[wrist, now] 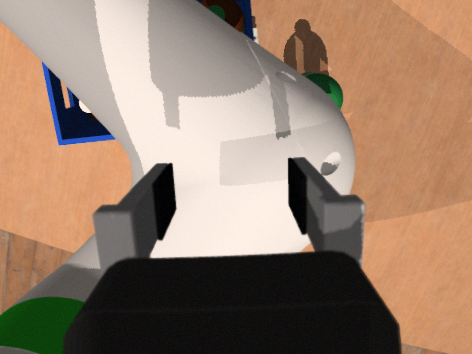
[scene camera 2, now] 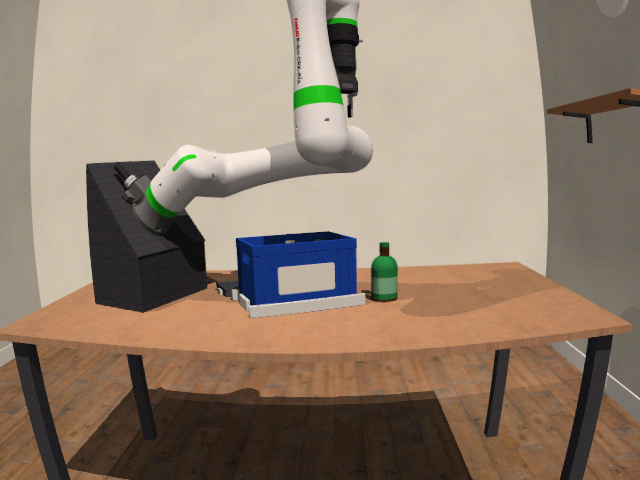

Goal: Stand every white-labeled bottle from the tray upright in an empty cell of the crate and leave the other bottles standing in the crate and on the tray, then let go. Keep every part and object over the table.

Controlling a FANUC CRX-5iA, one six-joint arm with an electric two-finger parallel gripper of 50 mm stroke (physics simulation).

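Frame: origin at the arm's base, x up, y ahead, z left, level; metres.
Seen in the pictures: gripper, fingertip midpoint: (wrist: 231, 184); arm's base at its link origin: (scene camera 2: 150, 214).
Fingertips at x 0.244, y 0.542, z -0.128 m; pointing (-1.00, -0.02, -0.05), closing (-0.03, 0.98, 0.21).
Note:
Offsets run from my fingertips to a thing's top centre. "spot": to the spot under its first point. Level surfaces: height alone.
My gripper (scene camera 2: 350, 112) (wrist: 231, 184) is open and empty, high above the table and the crate. The blue crate @(dx -0.319, dy -0.154, dz +0.102 m) (scene camera 2: 263, 284) (wrist: 87, 140) stands upright on the table; the arm hides much of it in the wrist view. Inside it, a white cap (wrist: 86, 106) and a brown bottle with a green cap @(dx -0.331, dy -0.051, dz +0.104 m) (wrist: 217, 12) show in the wrist view. In the scene view a pale cap @(dx -0.331, dy -0.134, dz +0.074 m) (scene camera 2: 290, 241) and a bit of green @(spot: dx -0.333, dy -0.056, dz +0.092 m) (scene camera 2: 318, 239) show inside the rim. A green bottle @(dx -0.339, dy +0.114, dz +0.022 m) (scene camera 2: 384, 263) (wrist: 335, 92) with a pale green label stands upright right of the crate. No white-labeled bottle or tray can be made out.
A white corner rail @(dx -0.464, dy -0.100, dz -0.062 m) (scene camera 2: 310, 306) runs along the crate's foot. The black sloped pedestal (scene camera 2: 116, 258) carries the arm at the left of the table @(dx -0.494 m) (scene camera 2: 320, 335). A small dark device @(spot: dx -0.487, dy -0.326, dz +0.227 m) (scene camera 2: 227, 287) lies between pedestal and crate. The arm's elbow (scene camera 2: 320, 139) (wrist: 200, 220) hangs above the crate.

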